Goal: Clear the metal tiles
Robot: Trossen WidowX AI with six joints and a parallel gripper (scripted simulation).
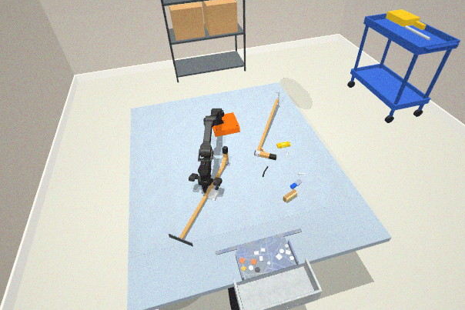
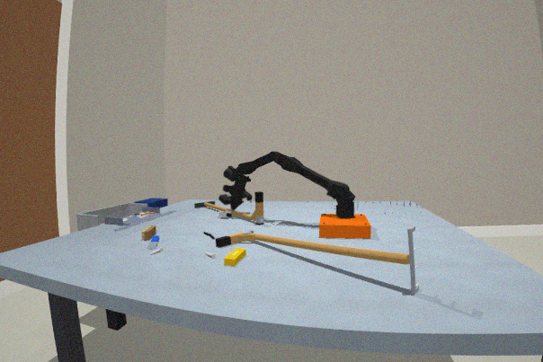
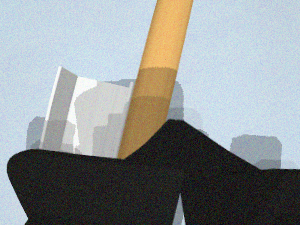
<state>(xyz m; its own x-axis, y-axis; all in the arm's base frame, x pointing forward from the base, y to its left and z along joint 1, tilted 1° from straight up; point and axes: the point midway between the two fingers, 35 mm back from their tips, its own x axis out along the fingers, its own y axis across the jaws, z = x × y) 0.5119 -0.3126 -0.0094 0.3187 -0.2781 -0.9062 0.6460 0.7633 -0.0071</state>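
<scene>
The scraper is 2 cm ahead of my gripper tip and 5 cm above it. Also, from my gripper tip: white-and-black piece 2 cm ahead, 6 cm to the left, 1 cm below; then wooden block 25 cm ahead, 43 cm to the left; then black curved strip 2 cm ahead, 40 cm to the left, 1 cm below.
</scene>
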